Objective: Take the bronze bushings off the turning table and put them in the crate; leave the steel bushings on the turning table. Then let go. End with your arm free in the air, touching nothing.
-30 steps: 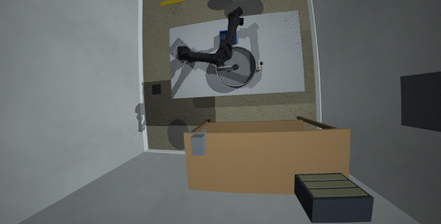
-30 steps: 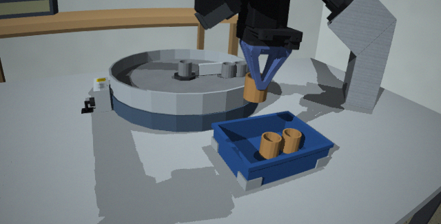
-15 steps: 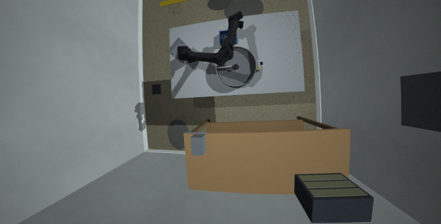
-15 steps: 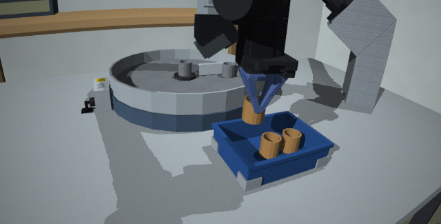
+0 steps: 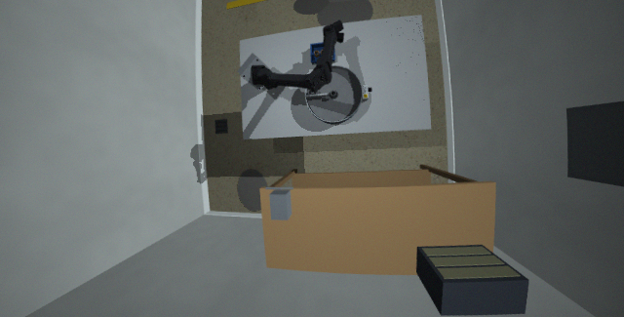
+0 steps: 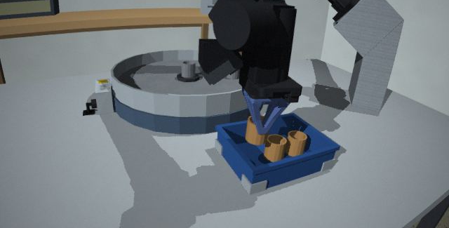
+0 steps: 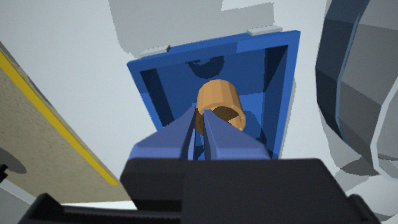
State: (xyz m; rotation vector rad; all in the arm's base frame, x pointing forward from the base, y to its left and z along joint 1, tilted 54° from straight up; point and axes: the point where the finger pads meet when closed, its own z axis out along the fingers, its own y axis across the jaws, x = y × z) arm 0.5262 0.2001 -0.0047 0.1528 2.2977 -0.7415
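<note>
Right now my hand is 6 cm above the crate, 5 cm past it and 1 cm to the left of it. Also, from my hand: turning table: 35 cm to the right, 6 cm behind, 3 cm below.
</note>
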